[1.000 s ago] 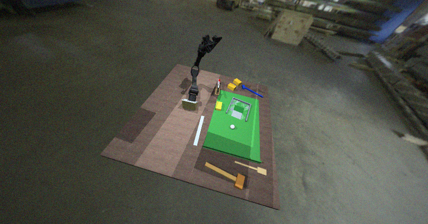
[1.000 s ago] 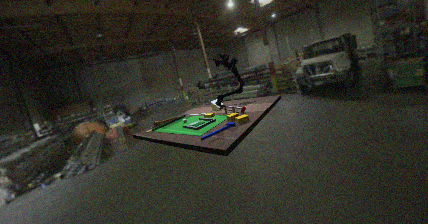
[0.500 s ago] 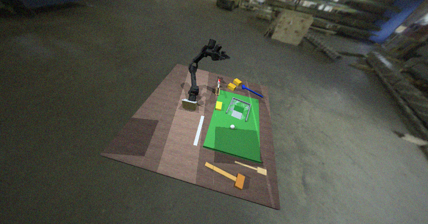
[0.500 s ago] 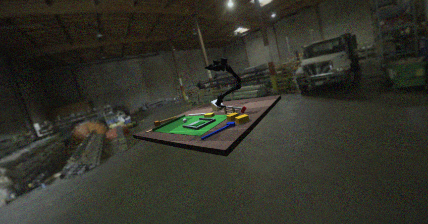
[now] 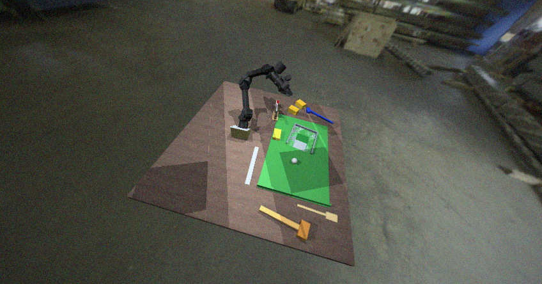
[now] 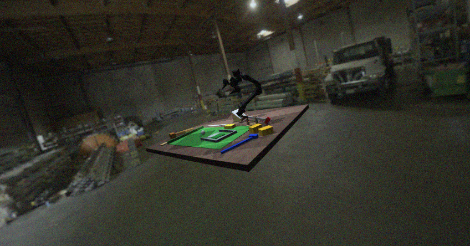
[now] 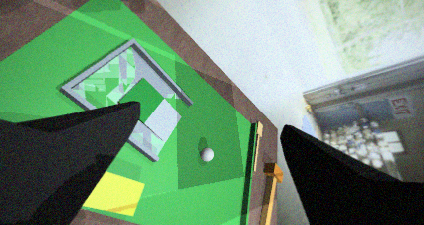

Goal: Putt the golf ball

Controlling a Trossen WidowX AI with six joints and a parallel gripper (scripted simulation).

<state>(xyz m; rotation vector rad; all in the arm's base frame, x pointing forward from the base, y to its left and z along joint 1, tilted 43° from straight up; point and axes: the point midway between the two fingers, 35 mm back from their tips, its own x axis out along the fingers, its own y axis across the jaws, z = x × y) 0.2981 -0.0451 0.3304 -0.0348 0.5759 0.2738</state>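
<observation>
The bar is 410 mm to the right of my gripper tip, 360 mm below it and 110 mm behind it. From my gripper tip the other things lie so: green mat 360 mm below, 190 mm ahead, 170 mm to the right; then yellow block 340 mm below, 90 mm to the right, 20 mm behind; then red putter 300 mm below, 170 mm to the left, 110 mm behind.
</observation>
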